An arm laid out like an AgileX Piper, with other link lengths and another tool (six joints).
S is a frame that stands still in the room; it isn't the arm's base.
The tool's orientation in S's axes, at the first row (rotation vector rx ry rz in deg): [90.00, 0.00, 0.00]
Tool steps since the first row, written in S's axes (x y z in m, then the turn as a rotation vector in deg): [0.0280, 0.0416, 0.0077, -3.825, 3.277, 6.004]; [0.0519, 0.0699, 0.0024, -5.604, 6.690, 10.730]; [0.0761, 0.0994, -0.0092, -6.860, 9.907, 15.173]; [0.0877, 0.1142, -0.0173, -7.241, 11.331, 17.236]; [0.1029, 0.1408, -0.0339, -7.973, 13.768, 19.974]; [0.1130, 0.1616, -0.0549, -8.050, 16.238, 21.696]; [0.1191, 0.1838, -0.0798, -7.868, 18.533, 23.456]
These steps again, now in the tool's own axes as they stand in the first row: [0.0280, 0.0077, -0.0416, -3.825, 6.004, -3.277]; [0.0519, 0.0024, -0.0699, -5.604, 10.730, -6.690]; [0.0761, -0.0092, -0.0994, -6.860, 15.173, -9.907]; [0.0877, -0.0173, -0.1142, -7.241, 17.236, -11.331]; [0.1029, -0.0339, -0.1408, -7.973, 19.974, -13.768]; [0.1130, -0.0549, -0.1616, -8.050, 21.696, -16.238]; [0.1191, -0.0798, -0.1838, -7.868, 23.456, -18.533]
